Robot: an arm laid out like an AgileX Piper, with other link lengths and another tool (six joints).
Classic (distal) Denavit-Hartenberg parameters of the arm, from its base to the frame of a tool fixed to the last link. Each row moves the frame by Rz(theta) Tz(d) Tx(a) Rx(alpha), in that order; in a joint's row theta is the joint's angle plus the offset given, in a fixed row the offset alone. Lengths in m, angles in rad.
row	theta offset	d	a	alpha
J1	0	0.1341	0	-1.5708
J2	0.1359	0	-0.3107	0
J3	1.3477	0	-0.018	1.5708
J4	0	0.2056	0	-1.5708
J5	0	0	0	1.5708
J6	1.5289	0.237	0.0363	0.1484
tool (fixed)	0	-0.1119	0	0
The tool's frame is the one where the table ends.
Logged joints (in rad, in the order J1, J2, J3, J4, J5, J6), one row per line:
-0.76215, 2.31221, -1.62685, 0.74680, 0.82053, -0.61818
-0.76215, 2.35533, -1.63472, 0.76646, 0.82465, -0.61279
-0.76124, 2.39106, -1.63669, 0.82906, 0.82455, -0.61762
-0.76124, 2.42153, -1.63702, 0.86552, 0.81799, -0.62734
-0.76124, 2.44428, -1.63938, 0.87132, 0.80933, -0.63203
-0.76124, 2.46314, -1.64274, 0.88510, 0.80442, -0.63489
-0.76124, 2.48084, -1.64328, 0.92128, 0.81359, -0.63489
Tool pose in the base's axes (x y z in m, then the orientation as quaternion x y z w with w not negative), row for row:
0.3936, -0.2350, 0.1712, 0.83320, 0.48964, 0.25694, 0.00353
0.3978, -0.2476, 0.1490, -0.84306, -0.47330, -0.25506, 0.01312
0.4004, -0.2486, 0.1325, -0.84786, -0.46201, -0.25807, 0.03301
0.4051, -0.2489, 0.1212, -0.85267, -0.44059, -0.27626, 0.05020
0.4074, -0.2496, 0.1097, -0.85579, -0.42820, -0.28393, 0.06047
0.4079, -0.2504, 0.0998, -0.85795, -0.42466, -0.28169, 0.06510
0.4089, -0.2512, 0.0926, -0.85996, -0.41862, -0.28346, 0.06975
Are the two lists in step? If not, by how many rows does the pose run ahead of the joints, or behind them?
The pose runs 1 row behind the joints: the pose in row i belongs to the joints in row i - 1.
